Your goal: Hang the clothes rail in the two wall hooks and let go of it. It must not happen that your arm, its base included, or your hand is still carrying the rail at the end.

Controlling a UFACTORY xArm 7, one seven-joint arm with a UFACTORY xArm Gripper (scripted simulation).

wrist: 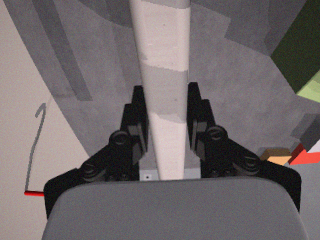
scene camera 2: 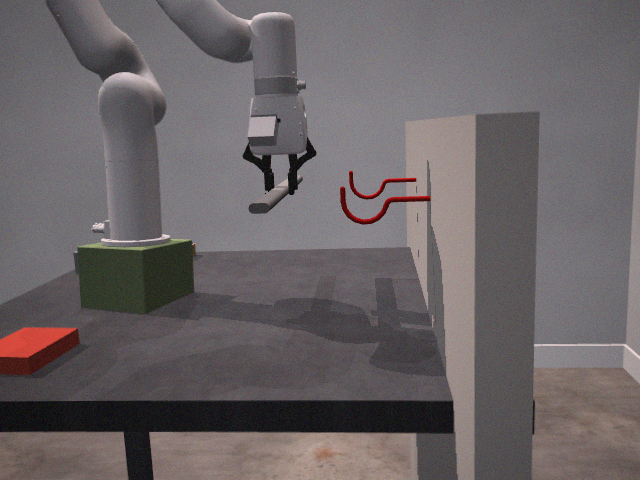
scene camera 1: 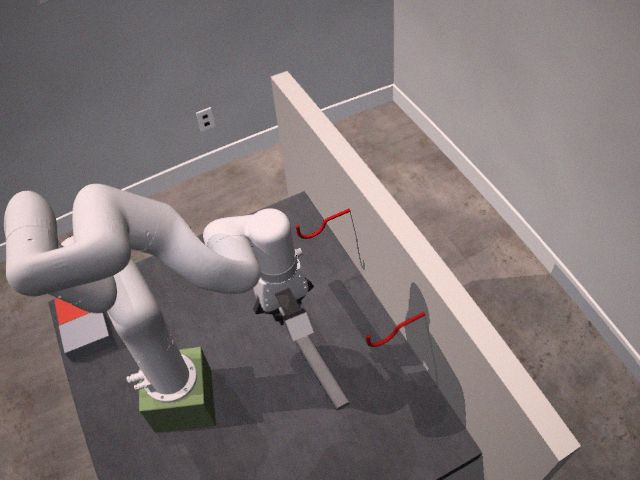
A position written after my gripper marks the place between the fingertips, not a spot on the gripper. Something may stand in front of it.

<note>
I see my gripper [scene camera 2: 281,194], a grey clothes rail [scene camera 1: 325,377] and a beige wall panel [wrist: 45,145].
My gripper shows as well in the wrist view [wrist: 166,99].
</note>
